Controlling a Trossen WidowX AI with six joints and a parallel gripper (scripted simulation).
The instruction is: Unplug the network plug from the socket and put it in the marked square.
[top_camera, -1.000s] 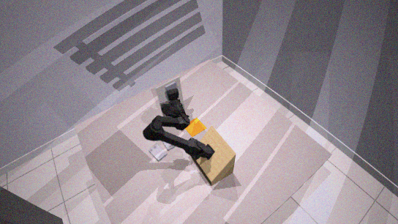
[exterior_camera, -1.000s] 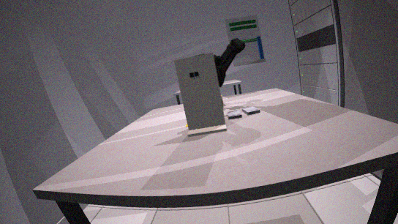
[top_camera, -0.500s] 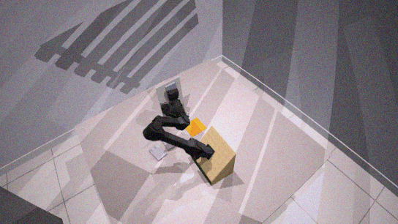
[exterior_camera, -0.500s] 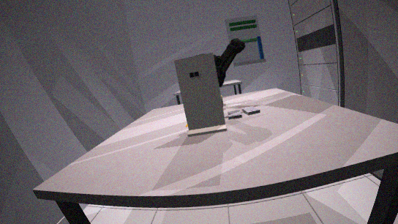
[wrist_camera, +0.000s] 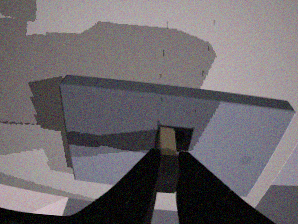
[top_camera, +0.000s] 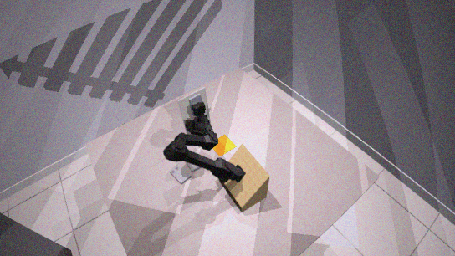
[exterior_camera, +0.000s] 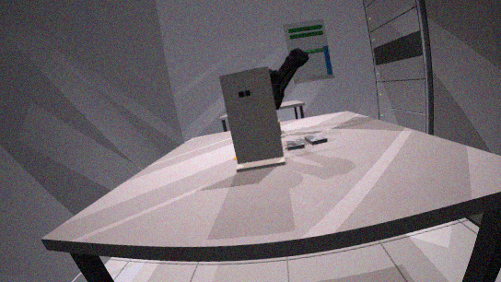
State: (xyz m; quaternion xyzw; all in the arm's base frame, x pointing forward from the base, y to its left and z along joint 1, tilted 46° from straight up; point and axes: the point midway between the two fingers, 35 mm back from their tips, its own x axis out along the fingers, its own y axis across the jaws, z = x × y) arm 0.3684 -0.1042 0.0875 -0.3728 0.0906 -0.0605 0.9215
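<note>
The orange marked square lies 25 cm below my gripper tip, 13 cm behind it and 6 cm to the right of it. The rest, counted from my gripper tip: grey panel: 10 cm below, 4 cm ahead, 1 cm to the right.
</note>
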